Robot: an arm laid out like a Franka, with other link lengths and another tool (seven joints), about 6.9 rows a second.
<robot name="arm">
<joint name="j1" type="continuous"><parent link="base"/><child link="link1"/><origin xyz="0 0 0.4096" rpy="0 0 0"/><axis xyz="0 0 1"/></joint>
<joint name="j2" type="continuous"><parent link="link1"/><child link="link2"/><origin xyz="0 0 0" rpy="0 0 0"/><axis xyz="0 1 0"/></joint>
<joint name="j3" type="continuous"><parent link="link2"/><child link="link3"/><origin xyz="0 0 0.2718" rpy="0 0 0"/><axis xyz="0 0 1"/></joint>
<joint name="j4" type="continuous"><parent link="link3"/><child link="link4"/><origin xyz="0.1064 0 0" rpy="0 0 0"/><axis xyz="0 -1 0"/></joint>
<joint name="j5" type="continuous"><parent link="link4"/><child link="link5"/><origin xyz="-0.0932 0 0.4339" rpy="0 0 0"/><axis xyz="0 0 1"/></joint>
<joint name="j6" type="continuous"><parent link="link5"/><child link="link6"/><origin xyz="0 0 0" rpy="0 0 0"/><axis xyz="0 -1 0"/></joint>
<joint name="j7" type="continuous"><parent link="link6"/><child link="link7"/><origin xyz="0.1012 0 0" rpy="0 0 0"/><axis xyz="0 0 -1"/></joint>
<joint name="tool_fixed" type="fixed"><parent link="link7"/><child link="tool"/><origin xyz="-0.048 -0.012 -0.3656" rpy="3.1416 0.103 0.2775"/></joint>
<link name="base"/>
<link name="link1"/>
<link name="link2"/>
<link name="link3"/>
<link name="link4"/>
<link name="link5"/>
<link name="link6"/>
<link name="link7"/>
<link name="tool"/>
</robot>
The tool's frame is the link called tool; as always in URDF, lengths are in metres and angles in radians. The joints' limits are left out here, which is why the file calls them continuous.
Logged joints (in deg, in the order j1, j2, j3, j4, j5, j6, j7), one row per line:
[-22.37 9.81 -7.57 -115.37 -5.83 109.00 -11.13]
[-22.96 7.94 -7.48 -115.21 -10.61 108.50 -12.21]
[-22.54 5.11 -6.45 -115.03 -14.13 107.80 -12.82]
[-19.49 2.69 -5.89 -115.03 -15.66 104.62 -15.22]
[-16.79 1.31 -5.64 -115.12 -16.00 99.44 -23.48]
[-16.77 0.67 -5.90 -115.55 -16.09 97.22 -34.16]
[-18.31 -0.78 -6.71 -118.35 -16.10 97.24 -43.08]
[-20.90 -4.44 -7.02 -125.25 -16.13 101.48 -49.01]
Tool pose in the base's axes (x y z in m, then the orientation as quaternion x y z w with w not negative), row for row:
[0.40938 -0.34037 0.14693 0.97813 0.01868 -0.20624 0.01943]
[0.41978 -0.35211 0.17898 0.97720 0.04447 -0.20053 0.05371]
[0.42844 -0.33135 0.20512 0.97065 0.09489 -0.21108 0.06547]
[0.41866 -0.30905 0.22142 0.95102 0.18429 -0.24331 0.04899]
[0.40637 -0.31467 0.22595 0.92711 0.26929 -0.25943 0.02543]
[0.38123 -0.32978 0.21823 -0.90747 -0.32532 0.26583 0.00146]
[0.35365 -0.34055 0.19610 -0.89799 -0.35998 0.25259 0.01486]
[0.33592 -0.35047 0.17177 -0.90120 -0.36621 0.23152 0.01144]
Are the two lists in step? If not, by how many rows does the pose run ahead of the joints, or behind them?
The pose runs 1 row ahead of the joints: the pose in row i belongs to the joints in row i + 1.
